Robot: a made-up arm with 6 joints.
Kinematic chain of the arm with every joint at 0, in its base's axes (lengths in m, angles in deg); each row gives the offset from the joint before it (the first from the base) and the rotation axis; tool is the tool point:
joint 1: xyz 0 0 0.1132 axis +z
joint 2: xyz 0 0.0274 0 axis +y
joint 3: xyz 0 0 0.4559 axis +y
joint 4: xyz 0 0 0.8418 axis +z
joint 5: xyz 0 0 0 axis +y
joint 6: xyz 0 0 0.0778 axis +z
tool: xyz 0 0 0
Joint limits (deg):
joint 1: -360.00..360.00
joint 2: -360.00..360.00
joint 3: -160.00..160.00
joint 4: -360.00..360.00
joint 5: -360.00..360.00
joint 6: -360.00..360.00
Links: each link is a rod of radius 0.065 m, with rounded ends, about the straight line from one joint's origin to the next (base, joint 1, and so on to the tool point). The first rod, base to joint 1, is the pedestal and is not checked.
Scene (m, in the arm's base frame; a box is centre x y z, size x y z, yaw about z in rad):
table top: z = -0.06
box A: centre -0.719 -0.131 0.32 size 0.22 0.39 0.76 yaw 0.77
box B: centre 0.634 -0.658 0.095 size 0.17 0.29 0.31 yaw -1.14
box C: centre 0.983 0.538 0 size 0.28 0.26 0.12 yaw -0.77
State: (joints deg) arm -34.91 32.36 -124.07 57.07 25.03 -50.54
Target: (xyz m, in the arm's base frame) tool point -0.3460 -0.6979 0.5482
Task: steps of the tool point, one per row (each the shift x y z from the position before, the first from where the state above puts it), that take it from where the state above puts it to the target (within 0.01 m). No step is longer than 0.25 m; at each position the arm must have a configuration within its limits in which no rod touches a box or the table.
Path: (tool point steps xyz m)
1: -0.0855 -0.0679 0.1596
2: -0.0594 -0.0900 0.1490
3: -0.0294 -0.1027 0.1353
4: 0.0012 -0.1056 0.1190
5: 0.0299 -0.1000 0.1011
6: 0.0548 -0.0865 0.0817
7: -0.0330 -0.1381 -0.0960
8: 0.0115 -0.1429 -0.1194
9: 0.0571 -0.1311 -0.1406
10: 0.0972 -0.1022 -0.1587
11: 0.1262 -0.0585 -0.1719

